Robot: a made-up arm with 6 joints. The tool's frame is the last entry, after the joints.
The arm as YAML. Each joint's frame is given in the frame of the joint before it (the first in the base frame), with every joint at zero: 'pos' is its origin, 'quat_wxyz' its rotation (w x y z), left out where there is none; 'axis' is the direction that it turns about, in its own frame. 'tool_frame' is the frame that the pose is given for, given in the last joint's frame.
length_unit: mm
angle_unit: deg
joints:
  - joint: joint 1
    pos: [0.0, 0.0, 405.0]
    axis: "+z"
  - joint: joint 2
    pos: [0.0, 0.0, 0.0]
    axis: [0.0, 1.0, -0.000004]
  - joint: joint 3
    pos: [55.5, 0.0, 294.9]
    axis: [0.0, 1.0, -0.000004]
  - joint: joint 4
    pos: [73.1, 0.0, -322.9]
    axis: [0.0, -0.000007, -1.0]
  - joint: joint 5
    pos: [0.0, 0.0, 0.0]
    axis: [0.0, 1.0, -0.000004]
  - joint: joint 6
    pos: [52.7, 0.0, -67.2]
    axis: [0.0, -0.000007, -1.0]
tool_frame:
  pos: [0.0, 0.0, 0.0]
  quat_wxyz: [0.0, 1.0, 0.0, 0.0]
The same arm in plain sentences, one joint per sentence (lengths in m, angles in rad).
The arm has six revolute joints in a row. What follows holds with every joint at zero, and every direction is one of the base frame's. The first joint is mounted 0.405 m along +z from the base frame's origin and turns about +z. The second joint is mounted at the same point as the first joint and turns about +y. The third joint is mounted 0.0555 m along +x and 0.2949 m along +z from the second joint and turns about +y. The fourth joint is mounted 0.0731 m along +x and 0.3229 m along -z from the third joint and turns about -z. The fifth joint is mounted at the same point as the fourth joint and turns about +y. The sixth joint is mounted 0.0527 m along +x and 0.0672 m along -z from the fifth joint and turns about -z. The tool frame, which is the frame that the pose is given for, is mounted at the same point as the sixth joint; its axes are the base frame's turned by roll 3.1416, pitch 0 and yaw 0 rad (as in URDF: about the fixed x, then y, then z).
